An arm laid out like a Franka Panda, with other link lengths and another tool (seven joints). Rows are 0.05 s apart.
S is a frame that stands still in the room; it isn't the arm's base.
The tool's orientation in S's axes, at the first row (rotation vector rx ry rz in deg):
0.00 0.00 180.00
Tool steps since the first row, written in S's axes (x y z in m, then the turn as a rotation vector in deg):
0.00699 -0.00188 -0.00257 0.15 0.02 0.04
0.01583 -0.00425 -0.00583 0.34 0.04 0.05
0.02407 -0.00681 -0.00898 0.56 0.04 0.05
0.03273 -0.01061 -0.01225 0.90 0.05 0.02
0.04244 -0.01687 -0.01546 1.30 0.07 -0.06
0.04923 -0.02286 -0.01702 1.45 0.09 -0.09
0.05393 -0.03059 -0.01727 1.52 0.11 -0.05
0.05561 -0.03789 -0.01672 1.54 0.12 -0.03
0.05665 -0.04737 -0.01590 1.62 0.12 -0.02
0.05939 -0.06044 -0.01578 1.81 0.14 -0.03
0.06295 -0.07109 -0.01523 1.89 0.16 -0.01
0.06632 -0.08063 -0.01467 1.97 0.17 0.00
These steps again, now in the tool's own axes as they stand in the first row. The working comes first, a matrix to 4 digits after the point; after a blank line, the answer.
The tool's axes in the first row as the columns of a matrix, in S's axes (used below as rounded here):
-1.0000 0.0000 0.0000
0.0000 -1.0000 0.0000
0.0000 0.0000 1.0000

-0.00699 0.00188 -0.00257 -0.15 -0.02 0.04
-0.01583 0.00425 -0.00583 -0.34 -0.04 0.05
-0.02407 0.00681 -0.00898 -0.56 -0.04 0.05
-0.03273 0.01061 -0.01225 -0.90 -0.05 0.02
-0.04244 0.01687 -0.01546 -1.30 -0.07 -0.06
-0.04923 0.02286 -0.01702 -1.45 -0.09 -0.09
-0.05393 0.03059 -0.01727 -1.52 -0.11 -0.05
-0.05561 0.03789 -0.01672 -1.54 -0.12 -0.03
-0.05665 0.04737 -0.01590 -1.62 -0.12 -0.02
-0.05939 0.06044 -0.01578 -1.81 -0.14 -0.03
-0.06295 0.07109 -0.01523 -1.89 -0.16 -0.01
-0.06632 0.08063 -0.01467 -1.97 -0.17 0.00

